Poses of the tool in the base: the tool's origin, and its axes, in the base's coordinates. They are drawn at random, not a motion.
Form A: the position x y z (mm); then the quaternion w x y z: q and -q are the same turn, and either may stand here.
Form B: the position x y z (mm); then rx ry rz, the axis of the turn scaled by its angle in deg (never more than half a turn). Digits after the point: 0 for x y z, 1 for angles.
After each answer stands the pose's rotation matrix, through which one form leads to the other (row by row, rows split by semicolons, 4 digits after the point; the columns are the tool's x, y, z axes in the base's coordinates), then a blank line. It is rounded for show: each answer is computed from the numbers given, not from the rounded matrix.
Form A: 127, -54, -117, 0.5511, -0.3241, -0.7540, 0.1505
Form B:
127, -54, -117, -43.9, -102.2, 20.4
-0.1824 0.3229 -0.9287; 0.6547 0.7446 0.1303; 0.7336 -0.5842 -0.3472

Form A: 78, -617, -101, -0.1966, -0.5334, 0.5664, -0.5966
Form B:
78, -617, -101, 85.6, -90.9, 95.7
-0.3536 -0.8389 0.4138; -0.3697 -0.2810 -0.8856; 0.8592 -0.4661 -0.2108

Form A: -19, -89, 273, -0.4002, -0.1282, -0.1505, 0.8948
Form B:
-19, -89, 273, 18.6, 21.8, -129.7
-0.6468 0.7549 -0.1090; -0.6777 -0.6343 -0.3720; -0.3499 -0.1667 0.9218

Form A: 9, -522, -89, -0.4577, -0.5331, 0.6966, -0.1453
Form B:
9, -522, -89, 75.3, -98.3, 20.5
-0.0127 -0.8757 -0.4827; -0.6097 0.3894 -0.6904; 0.7925 0.2856 -0.5388

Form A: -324, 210, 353, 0.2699, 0.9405, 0.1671, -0.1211
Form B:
-324, 210, 353, 145.2, 25.8, -18.7
0.9148 0.3797 -0.1376; 0.2490 -0.7985 -0.5482; -0.3180 0.4672 -0.8250

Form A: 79, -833, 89, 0.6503, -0.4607, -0.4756, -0.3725
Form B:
79, -833, 89, -60.0, -61.9, -48.5
0.2702 0.9226 -0.2753; -0.0463 0.2981 0.9534; 0.9617 -0.2448 0.1232

